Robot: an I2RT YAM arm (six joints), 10 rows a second.
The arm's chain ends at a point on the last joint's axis. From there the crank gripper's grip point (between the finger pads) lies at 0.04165 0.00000 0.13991 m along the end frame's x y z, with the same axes.
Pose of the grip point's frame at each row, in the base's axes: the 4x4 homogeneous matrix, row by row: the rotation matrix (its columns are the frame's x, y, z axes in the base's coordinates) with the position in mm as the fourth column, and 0 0 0 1 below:
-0.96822 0.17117 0.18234 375.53; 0.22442 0.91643 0.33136 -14.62; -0.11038 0.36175 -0.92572 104.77; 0 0 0 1
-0.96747 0.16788 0.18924 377.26; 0.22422 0.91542 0.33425 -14.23; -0.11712 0.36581 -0.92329 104.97; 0 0 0 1
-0.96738 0.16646 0.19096 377.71; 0.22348 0.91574 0.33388 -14.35; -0.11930 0.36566 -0.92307 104.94; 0 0 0 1
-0.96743 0.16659 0.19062 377.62; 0.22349 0.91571 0.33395 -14.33; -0.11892 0.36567 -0.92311 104.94; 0 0 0 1
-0.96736 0.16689 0.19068 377.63; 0.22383 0.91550 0.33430 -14.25; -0.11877 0.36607 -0.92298 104.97; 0 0 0 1
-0.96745 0.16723 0.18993 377.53; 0.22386 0.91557 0.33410 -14.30; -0.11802 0.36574 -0.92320 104.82; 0 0 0 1
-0.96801 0.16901 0.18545 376.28; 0.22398 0.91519 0.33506 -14.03; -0.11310 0.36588 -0.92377 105.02; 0 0 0 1
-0.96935 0.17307 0.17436 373.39; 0.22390 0.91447 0.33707 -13.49; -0.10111 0.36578 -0.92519 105.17; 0 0 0 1
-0.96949 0.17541 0.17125 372.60; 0.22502 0.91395 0.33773 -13.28; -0.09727 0.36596 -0.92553 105.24; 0 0 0 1
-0.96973 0.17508 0.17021 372.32; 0.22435 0.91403 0.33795 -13.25; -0.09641 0.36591 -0.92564 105.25; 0 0 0 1
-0.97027 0.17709 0.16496 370.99; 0.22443 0.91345 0.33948 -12.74; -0.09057 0.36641 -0.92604 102.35; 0 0 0 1
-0.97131 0.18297 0.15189 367.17; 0.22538 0.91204 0.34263 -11.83; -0.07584 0.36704 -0.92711 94.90; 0 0 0 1
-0.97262 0.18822 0.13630 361.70; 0.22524 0.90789 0.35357 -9.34; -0.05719 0.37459 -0.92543 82.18; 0 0 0 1
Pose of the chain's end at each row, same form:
-0.96822 0.17117 0.18234 390.35; 0.22442 0.91643 0.33136 -70.33; -0.11038 0.36175 -0.92572 238.88; 0 0 0 1
-0.96747 0.16788 0.18924 391.08; 0.22422 0.91542 0.33425 -70.33; -0.11712 0.36581 -0.92329 239.03; 0 0 0 1
-0.96738 0.16646 0.19096 391.28; 0.22348 0.91574 0.33388 -70.37; -0.11930 0.36566 -0.92307 239.06; 0 0 0 1
-0.96743 0.16659 0.19062 391.24; 0.22349 0.91571 0.33395 -70.36; -0.11892 0.36567 -0.92311 239.05; 0 0 0 1
-0.96736 0.16689 0.19068 391.24; 0.22383 0.91550 0.33430 -70.34; -0.11877 0.36607 -0.92298 239.05; 0 0 0 1
-0.96745 0.16723 0.18993 391.25; 0.22386 0.91557 0.33410 -70.37; -0.11802 0.36574 -0.92320 238.90; 0 0 0 1
-0.96801 0.16901 0.18545 390.65; 0.22398 0.91519 0.33506 -70.24; -0.11310 0.36588 -0.92377 238.98; 0 0 0 1
-0.96935 0.17307 0.17436 389.37; 0.22390 0.91447 0.33707 -69.97; -0.10111 0.36578 -0.92519 238.82; 0 0 0 1
-0.96949 0.17541 0.17125 389.02; 0.22502 0.91395 0.33773 -69.90; -0.09727 0.36596 -0.92553 238.78; 0 0 0 1
-0.96973 0.17508 0.17021 388.90; 0.22435 0.91403 0.33795 -69.88; -0.09641 0.36591 -0.92564 238.77; 0 0 0 1
-0.97027 0.17709 0.16496 388.32; 0.22443 0.91345 0.33948 -69.58; -0.09057 0.36641 -0.92604 235.68; 0 0 0 1
-0.97131 0.18297 0.15189 386.37; 0.22538 0.91204 0.34263 -69.15; -0.07584 0.36704 -0.92711 227.77; 0 0 0 1
-0.97262 0.18822 0.13630 383.14; 0.22524 0.90789 0.35357 -68.19; -0.05719 0.37459 -0.92543 214.04; 0 0 0 1

